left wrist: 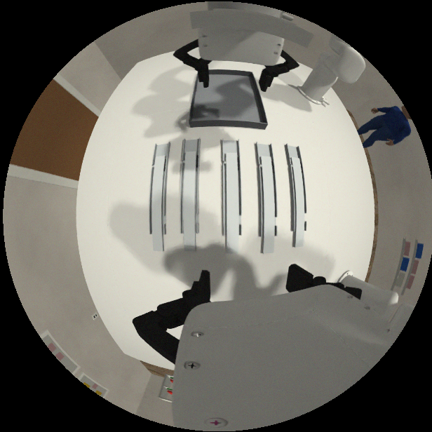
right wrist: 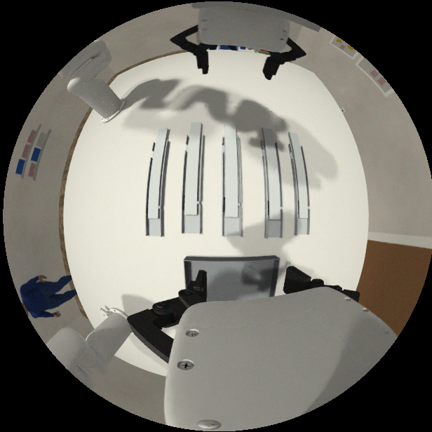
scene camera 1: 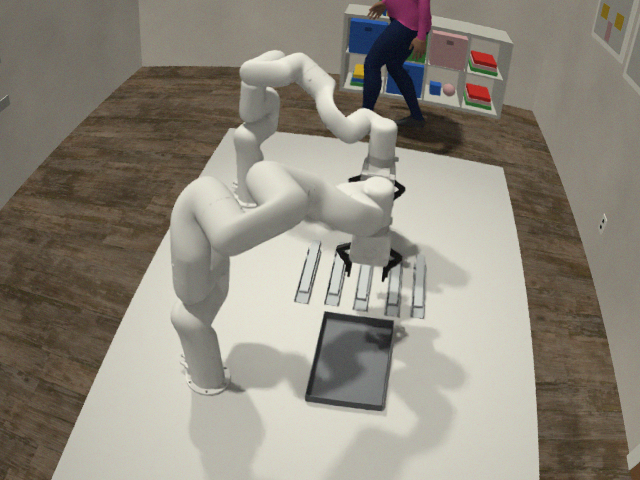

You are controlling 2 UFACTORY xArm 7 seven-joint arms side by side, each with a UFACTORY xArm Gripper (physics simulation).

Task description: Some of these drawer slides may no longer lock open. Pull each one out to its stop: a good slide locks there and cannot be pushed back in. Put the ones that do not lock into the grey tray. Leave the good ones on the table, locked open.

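Frame: origin at the left arm's base, x right, y back, z down, level; metres.
Where they show: right gripper, fingertip midpoint: (scene camera 1: 366, 275); left arm's base, link origin: (scene camera 1: 250, 197); right arm's base, link origin: (scene camera 1: 208, 377).
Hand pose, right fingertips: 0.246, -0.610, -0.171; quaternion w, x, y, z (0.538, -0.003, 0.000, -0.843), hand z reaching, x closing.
Things, the pixels of their top centre, and the offset from my right fingertips, as dx, dy, dz. "spot": a spot on its surface instead.
- rightmost, surface spot: (scene camera 1: 419, 279) spot: -0.234, -0.076, +0.159
- grey tray, top centre: (scene camera 1: 352, 356) +0.154, -0.072, +0.141
Several silvery drawer slides lie parallel on the table: the leftmost in scene camera 1 (scene camera 1: 309, 271) (left wrist: 298, 200) (right wrist: 159, 175), second (scene camera 1: 336, 281) (left wrist: 268, 200) (right wrist: 193, 175), middle (scene camera 1: 363, 286) (left wrist: 232, 200) (right wrist: 231, 175), fourth (scene camera 1: 394, 284) (left wrist: 190, 200) (right wrist: 272, 185) and rightmost (scene camera 1: 419, 279) (left wrist: 159, 200) (right wrist: 298, 175). Each inner bar sticks out a little at the end away from the grey tray (scene camera 1: 356, 405) (left wrist: 227, 123) (right wrist: 231, 258). My left gripper (left wrist: 250, 281) (right wrist: 236, 71) is open above the table behind the slides. My right gripper (scene camera 1: 366, 277) (left wrist: 234, 83) (right wrist: 247, 282) is open, high near the tray-side ends.
The tray holds no slide. The right arm hides part of the left gripper in scene camera 1. The two arm bases stand at the table's left side there. A person (scene camera 1: 395, 56) stands before a shelf unit (scene camera 1: 504, 77) beyond the table.
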